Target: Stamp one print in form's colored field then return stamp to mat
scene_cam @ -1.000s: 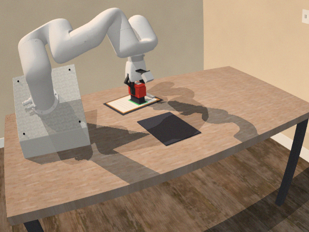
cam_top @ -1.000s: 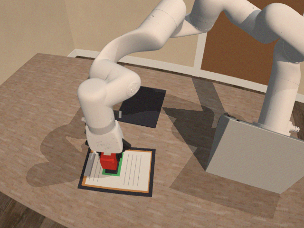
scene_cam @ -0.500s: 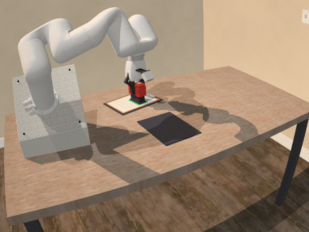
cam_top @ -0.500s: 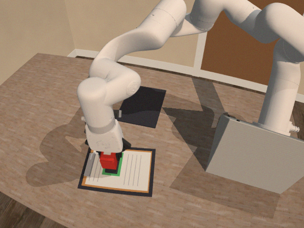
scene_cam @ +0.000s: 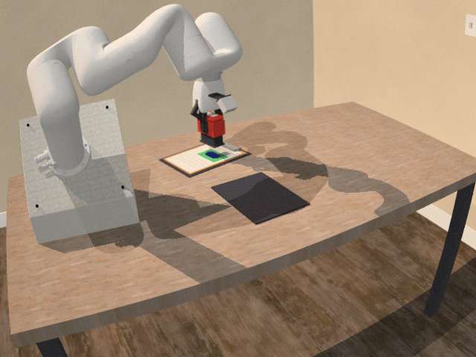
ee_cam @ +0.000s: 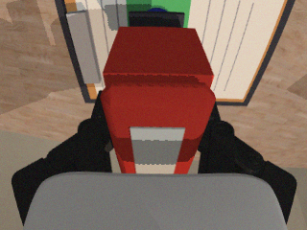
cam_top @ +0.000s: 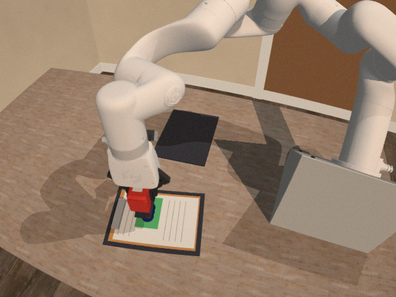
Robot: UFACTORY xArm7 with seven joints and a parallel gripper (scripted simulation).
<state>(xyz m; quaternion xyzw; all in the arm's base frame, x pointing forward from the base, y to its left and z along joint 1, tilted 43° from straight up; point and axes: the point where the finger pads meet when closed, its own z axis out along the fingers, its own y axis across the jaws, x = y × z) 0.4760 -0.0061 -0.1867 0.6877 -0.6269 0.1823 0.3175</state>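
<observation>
The mat lies 30 mm behind my hand, 310 mm to the right of it and 110 mm below it. Round my hand: form (10 mm behind, 10 mm to the left, 110 mm below); then red stamp (20 mm below).
</observation>
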